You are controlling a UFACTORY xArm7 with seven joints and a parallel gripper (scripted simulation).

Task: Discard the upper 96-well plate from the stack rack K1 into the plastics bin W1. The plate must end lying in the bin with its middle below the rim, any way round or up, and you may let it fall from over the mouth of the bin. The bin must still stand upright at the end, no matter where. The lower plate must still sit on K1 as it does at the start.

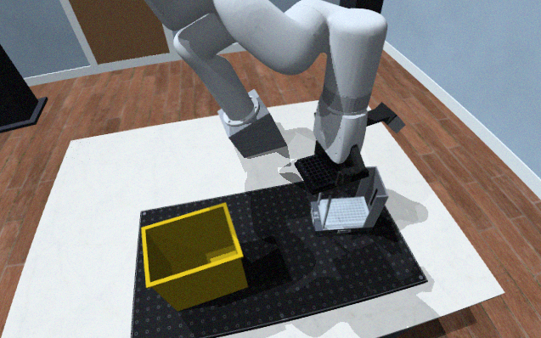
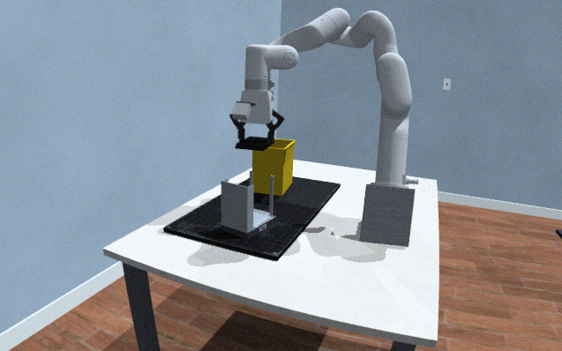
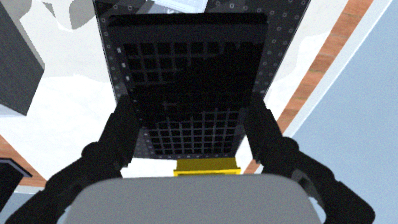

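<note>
Now: the yellow plastics bin W1 310 mm to the right of my hand, 160 mm below it and 40 mm ahead of it. The rest, counted from my hand: thin post (170 mm below, 60 mm behind, 30 mm to the left); then black 96-well plate (10 mm below); then tall grey back wall (170 mm below, 140 mm to the left, 10 mm ahead).
</note>
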